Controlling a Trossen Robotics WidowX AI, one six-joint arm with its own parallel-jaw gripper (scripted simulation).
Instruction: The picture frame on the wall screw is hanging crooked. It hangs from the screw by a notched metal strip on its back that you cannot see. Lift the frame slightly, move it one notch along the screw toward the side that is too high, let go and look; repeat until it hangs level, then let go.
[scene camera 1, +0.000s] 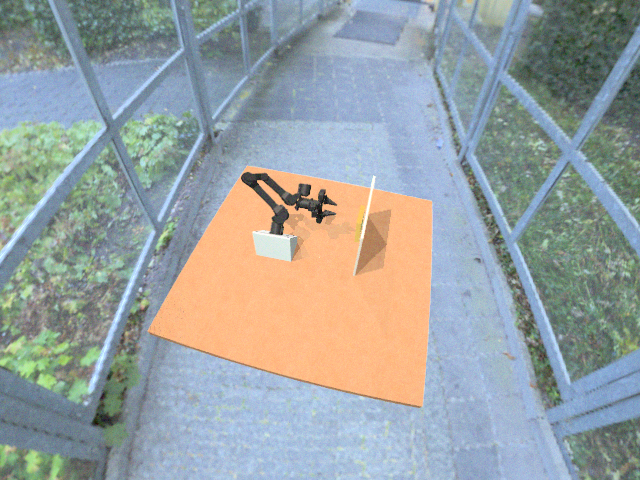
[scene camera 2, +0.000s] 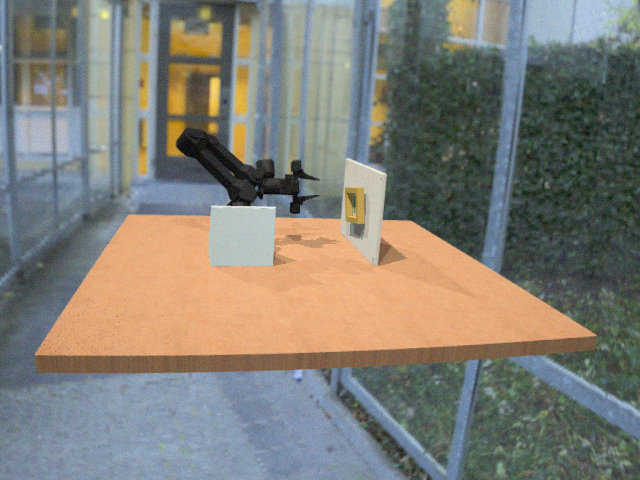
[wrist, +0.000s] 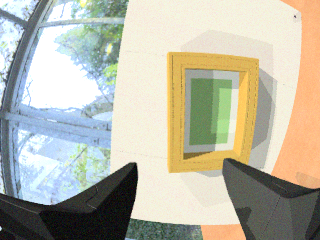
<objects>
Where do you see the gripper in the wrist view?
At 181, 167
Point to the gripper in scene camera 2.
At 319, 187
</objects>
